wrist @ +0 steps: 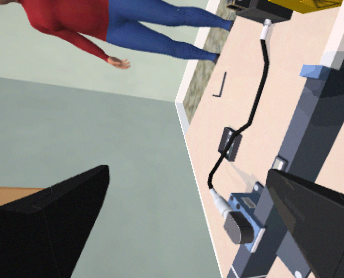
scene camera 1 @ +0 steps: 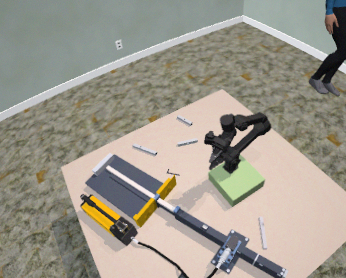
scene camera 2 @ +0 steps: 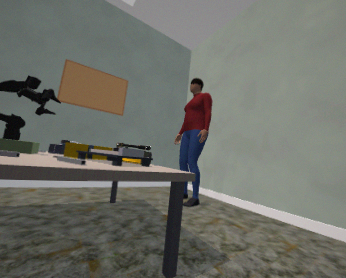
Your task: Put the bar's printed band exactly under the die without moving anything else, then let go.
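Pixels of known places: gripper, fingertip midpoint: (wrist: 188, 174) (scene camera 1: 209, 166) (scene camera 2: 58, 108); arm's base at its link origin: (scene camera 1: 230, 167) (scene camera 2: 10, 139).
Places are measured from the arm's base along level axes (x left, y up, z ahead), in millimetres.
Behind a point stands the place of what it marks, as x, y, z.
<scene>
A long white bar (scene camera 1: 131, 181) @[-290, -1, 462] runs over a dark plate and through a yellow fence to a dark rail (scene camera 1: 200, 226) @[151, 4, 347] (wrist: 312, 127) @[85, -8, 340]. A blue and black press head (scene camera 1: 229, 251) @[334, 41, 339] (wrist: 241, 225) @[291, 40, 296] with a hose fitting sits across the rail. The die cannot be made out in or around this head. Blue pieces show along the bar's line, and a thin white line crosses the rail beyond the head; I cannot tell which mark is the printed band. My gripper (scene camera 1: 214, 154) (scene camera 2: 57, 106) @[53, 250, 200] (wrist: 188, 174) @[53, 250, 200] is open and empty, raised above the table, apart from bar and rail.
The arm stands on a green block (scene camera 1: 237, 185) @[106, 0, 56]. A yellow hand pump (scene camera 1: 102, 214) @[-205, 16, 687] lies beside the dark plate (scene camera 1: 111, 200) @[-273, -21, 609], its black hose (wrist: 258, 95) @[128, -62, 557] leading to the head. Several loose metal pieces and a hex key (scene camera 1: 172, 173) (wrist: 220, 86) lie around. A small dark block (wrist: 230, 144) @[277, -37, 533] lies by the hose.
</scene>
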